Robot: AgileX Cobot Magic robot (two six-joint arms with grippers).
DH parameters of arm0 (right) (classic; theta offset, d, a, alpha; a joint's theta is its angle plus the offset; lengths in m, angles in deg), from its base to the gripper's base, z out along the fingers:
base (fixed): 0 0 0 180
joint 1: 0 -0.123 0 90
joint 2: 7.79 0 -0.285 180
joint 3: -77.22 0 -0.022 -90
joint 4: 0 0.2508 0 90
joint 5: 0 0 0.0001 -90
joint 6: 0 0.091 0 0
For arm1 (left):
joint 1: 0 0.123 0 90
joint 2: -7.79 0 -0.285 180
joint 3: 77.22 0 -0.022 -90
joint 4: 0 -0.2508 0 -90
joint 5: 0 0 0.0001 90
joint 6: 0 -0.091 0 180
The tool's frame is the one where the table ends.
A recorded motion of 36 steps. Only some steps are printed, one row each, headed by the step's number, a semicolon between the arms.
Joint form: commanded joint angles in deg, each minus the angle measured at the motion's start. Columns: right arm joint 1, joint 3, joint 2, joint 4, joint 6, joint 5; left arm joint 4, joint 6, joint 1, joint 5, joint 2, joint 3.
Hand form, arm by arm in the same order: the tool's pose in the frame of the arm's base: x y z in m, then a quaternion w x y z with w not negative. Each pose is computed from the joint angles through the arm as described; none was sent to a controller.
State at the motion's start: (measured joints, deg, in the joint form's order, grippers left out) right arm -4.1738 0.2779 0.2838 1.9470 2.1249 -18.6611; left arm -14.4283 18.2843 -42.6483 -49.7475 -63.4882 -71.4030
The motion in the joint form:
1: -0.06 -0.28 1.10 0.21 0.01 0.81; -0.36 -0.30 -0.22 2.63 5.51 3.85
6: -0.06 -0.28 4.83 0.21 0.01 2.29; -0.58 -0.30 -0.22 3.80 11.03 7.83
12: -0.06 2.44 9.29 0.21 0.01 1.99; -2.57 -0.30 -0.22 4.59 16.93 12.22
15: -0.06 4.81 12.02 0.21 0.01 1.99; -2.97 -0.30 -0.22 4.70 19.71 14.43
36: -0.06 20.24 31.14 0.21 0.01 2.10; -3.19 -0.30 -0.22 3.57 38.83 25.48
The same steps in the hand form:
1: 0.0555 0.0052 0.1837 0.61204 -0.00386 0.78926 0.04963; 0.1555 -0.1211 0.4203 0.47415 0.21811 0.84245 -0.13376
6: 0.0600 0.0054 0.1822 0.59648 -0.00338 0.80117 0.04826; 0.1374 -0.1044 0.4179 0.49265 0.21564 0.83098 -0.14236
12: 0.0654 0.0058 0.1929 0.58215 -0.00338 0.81169 0.04732; 0.1199 -0.0855 0.4120 0.51489 0.21618 0.81836 -0.13582
15: 0.0696 0.0061 0.2036 0.57961 -0.00337 0.81352 0.04715; 0.1117 -0.0774 0.4070 0.52074 0.21564 0.81489 -0.13520
36: 0.1146 0.0095 0.2644 0.55398 -0.00321 0.83129 0.04533; 0.0567 -0.0255 0.3783 0.56587 0.19716 0.78507 -0.15682

